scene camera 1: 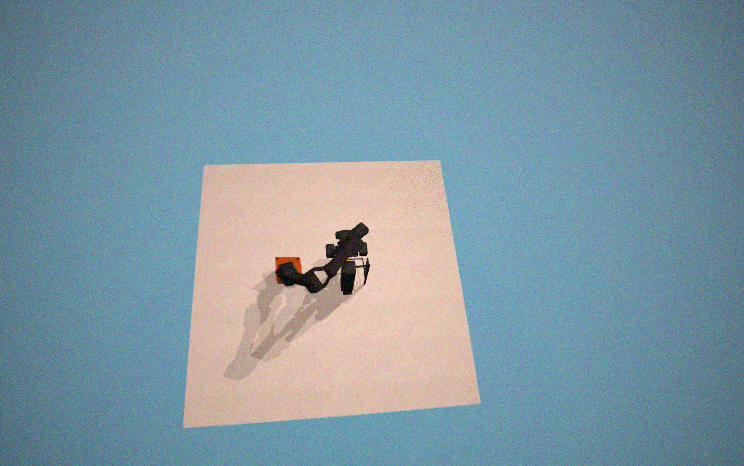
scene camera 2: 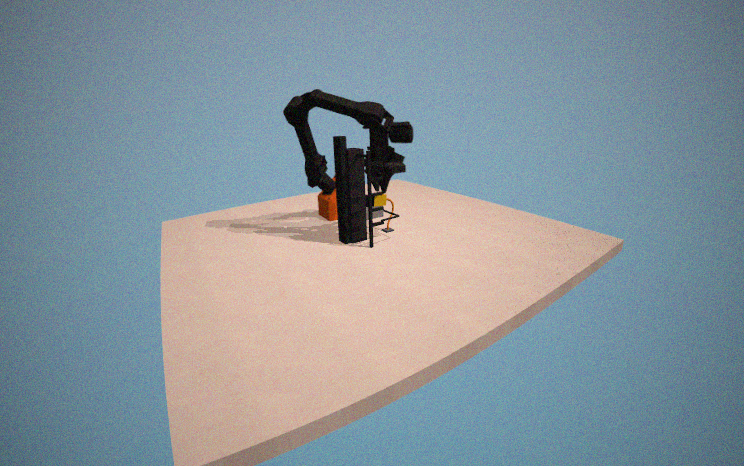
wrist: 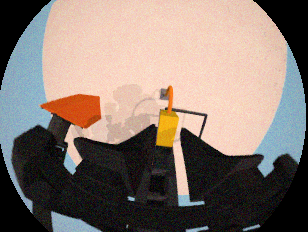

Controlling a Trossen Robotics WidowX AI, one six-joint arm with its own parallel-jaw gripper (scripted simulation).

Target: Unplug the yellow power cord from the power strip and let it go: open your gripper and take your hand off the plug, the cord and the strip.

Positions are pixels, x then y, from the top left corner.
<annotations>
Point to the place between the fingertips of my gripper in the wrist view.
168, 129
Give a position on a yellow plug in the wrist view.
168, 125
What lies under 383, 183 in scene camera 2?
My gripper.
</annotations>
